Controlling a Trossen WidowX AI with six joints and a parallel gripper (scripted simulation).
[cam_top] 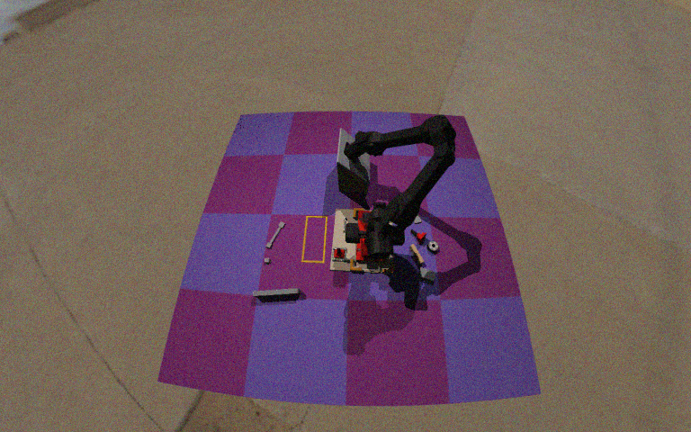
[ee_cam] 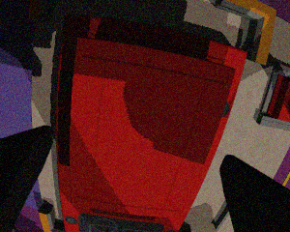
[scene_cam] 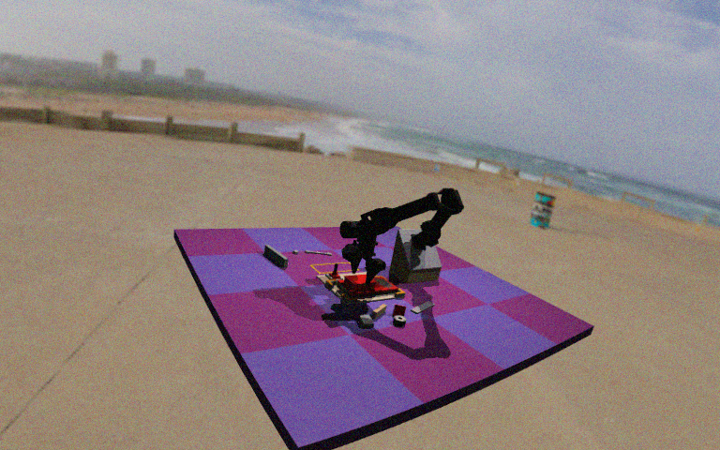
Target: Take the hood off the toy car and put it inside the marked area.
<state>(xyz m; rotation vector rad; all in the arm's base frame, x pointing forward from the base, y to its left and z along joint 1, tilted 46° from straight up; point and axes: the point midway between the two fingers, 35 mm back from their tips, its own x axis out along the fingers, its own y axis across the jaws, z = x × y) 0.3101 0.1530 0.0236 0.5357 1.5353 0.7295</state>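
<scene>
My gripper tip is 10 mm above the hood. The rest, counted from my gripper tip: grey engine block 30 mm below; then wheel 30 mm behind, 230 mm to the left, 40 mm below; then tan stick 10 mm ahead, 170 mm to the left, 40 mm below.
</scene>
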